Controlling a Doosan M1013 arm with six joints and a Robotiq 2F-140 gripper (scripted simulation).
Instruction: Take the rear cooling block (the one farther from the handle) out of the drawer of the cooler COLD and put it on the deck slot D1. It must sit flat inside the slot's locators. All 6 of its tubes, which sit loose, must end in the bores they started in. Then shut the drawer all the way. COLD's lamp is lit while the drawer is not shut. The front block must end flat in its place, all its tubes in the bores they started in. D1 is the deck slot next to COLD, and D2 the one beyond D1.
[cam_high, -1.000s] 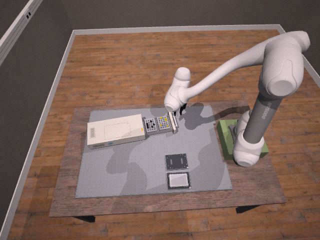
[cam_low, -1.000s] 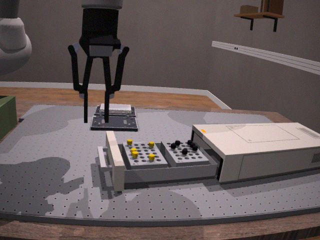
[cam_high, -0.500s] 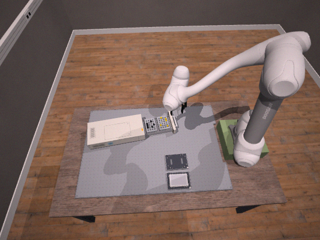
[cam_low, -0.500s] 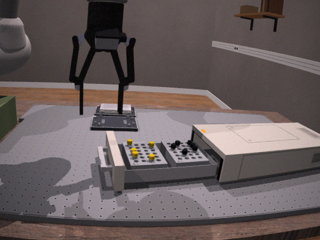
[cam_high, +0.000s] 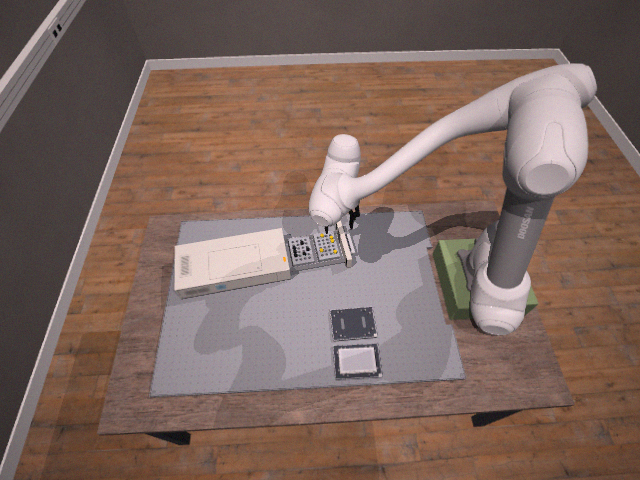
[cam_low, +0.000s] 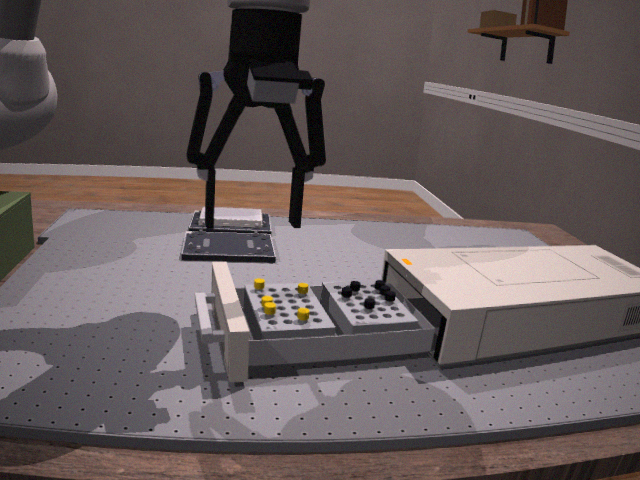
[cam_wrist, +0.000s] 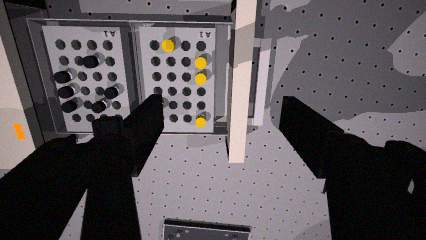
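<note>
Right now the cooling block is 150 mm ahead of my hand, 30 mm to the left of it and 140 mm below it. The rest, counted from my hand: deck slot D1: 40 mm behind, 330 mm to the left, 170 mm below; drawer: 80 mm ahead, 10 mm to the left, 140 mm below; cooler COLD: 250 mm ahead, 40 mm to the left, 140 mm below.
</note>
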